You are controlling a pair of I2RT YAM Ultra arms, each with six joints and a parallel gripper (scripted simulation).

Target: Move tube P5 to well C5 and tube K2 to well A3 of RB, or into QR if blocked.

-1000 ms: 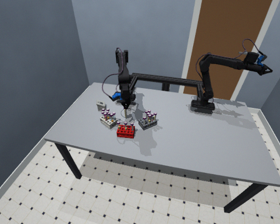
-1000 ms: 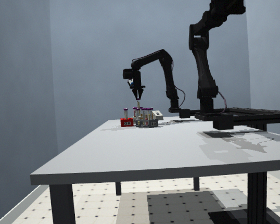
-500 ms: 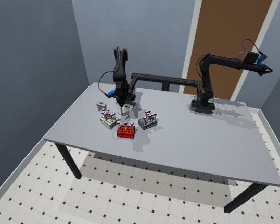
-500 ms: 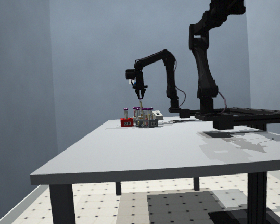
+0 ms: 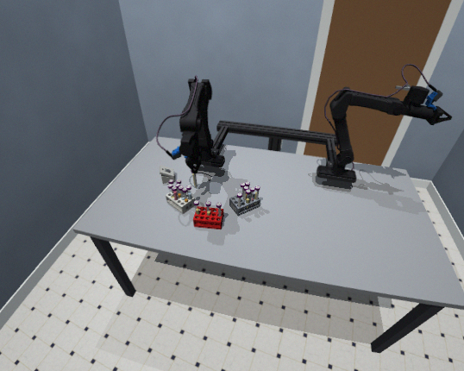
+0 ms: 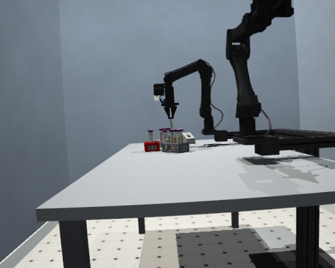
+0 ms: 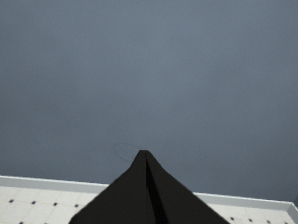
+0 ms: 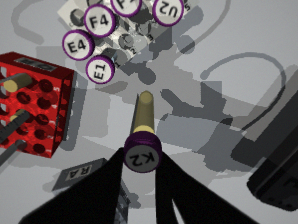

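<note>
Right now my right hand is 4 cm short of the white rack RB, 8 cm to the left of it and 17 cm above it. Also, from my right hand: grey rack RA 24 cm to the left, 17 cm below; red rack QR 13 cm ahead, 9 cm to the left, 17 cm below; pale box 14 cm behind, 22 cm to the right, 15 cm below.
</note>
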